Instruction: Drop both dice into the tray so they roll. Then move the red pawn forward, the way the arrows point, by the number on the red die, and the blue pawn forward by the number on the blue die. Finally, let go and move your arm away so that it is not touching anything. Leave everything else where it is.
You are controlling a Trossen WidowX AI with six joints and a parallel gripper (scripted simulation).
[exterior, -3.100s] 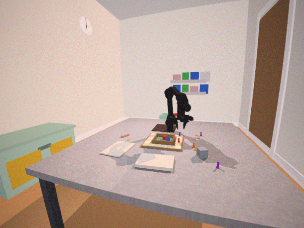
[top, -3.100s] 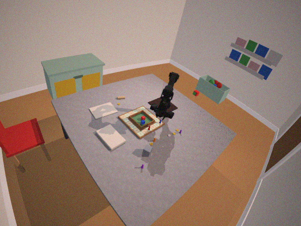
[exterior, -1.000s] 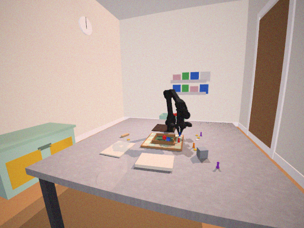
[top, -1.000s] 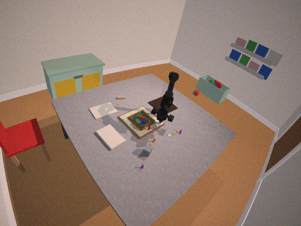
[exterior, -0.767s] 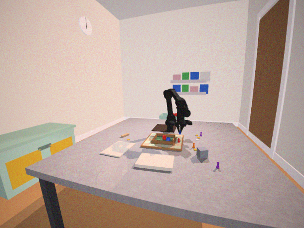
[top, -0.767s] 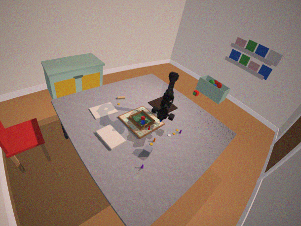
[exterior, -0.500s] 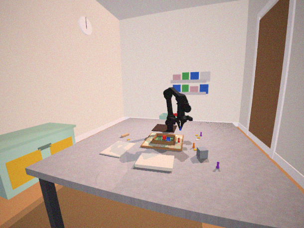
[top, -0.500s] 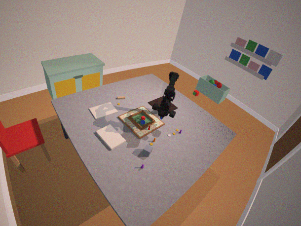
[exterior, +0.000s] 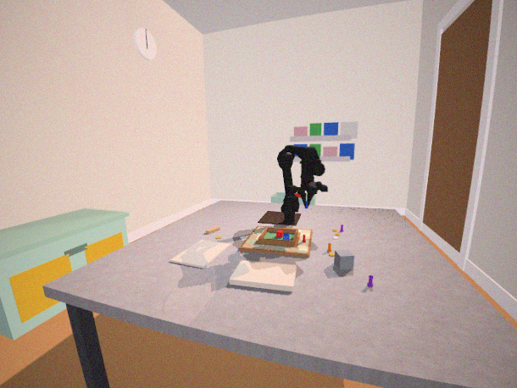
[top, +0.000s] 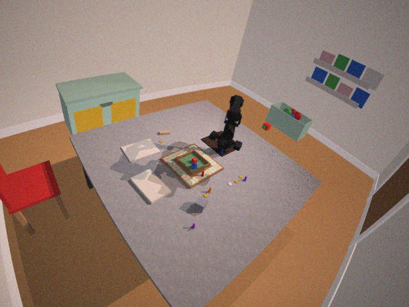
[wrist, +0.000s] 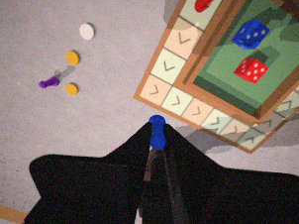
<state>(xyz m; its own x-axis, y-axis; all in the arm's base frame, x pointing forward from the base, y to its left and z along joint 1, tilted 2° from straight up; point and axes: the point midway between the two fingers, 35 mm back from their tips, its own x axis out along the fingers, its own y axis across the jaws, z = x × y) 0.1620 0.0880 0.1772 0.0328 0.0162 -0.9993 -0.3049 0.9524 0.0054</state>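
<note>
The green tray is 130 mm below my gripper tip, 120 mm to the right of it and 100 mm ahead of it. Also, from my gripper tip: red pawn 130 mm ahead, 110 mm below, 10 mm to the right; then blue pawn 10 mm above; then grey cube 300 mm ahead, 130 mm to the left, 110 mm below.
</note>
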